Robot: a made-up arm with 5 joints.
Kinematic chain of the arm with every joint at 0, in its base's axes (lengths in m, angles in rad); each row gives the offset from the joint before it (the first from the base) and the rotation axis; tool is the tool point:
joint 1: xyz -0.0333 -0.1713 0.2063 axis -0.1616 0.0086 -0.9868
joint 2: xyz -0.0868 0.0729 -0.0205 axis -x
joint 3: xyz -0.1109 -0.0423 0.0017 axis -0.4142 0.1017 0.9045
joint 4: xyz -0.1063 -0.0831 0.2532 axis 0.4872 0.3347 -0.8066
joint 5: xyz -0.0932 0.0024 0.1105 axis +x
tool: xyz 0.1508 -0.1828 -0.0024
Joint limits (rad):
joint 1: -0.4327..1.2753
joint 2: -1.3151..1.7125
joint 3: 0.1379..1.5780
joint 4: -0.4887..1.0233
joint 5: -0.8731..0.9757
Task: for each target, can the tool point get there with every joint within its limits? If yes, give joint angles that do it. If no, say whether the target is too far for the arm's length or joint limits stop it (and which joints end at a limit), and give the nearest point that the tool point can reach.
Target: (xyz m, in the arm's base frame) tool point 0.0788 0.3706 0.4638
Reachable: yes | joints 0.4883 1.2072 0.4950 -0.0696 -0.7260
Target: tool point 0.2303 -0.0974 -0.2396
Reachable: no: joint limits stop it (at a limit: joint 1, joint 2, joint 3, joint 4) | nearest point 0.3090 0.0243 -0.0856 | short by 0.211 m
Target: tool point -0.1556 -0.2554 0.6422
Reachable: yes | joints 0.1938 -0.0689 0.6343 -0.0413 -0.2718
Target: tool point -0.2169 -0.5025 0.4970
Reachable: yes | joints 0.1709 -0.4886 0.6822 0.7920 -0.6598
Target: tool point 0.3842 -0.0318 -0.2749
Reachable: no: joint limits stop it (at a limit: joint 1, joint 2, joint 3, joint 5) | nearest point 0.4112 0.0689 -0.1379 | short by 0.172 m
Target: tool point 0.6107 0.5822 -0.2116
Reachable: no: too far | nearest point 0.3570 0.2856 -0.0480 | short by 0.423 m
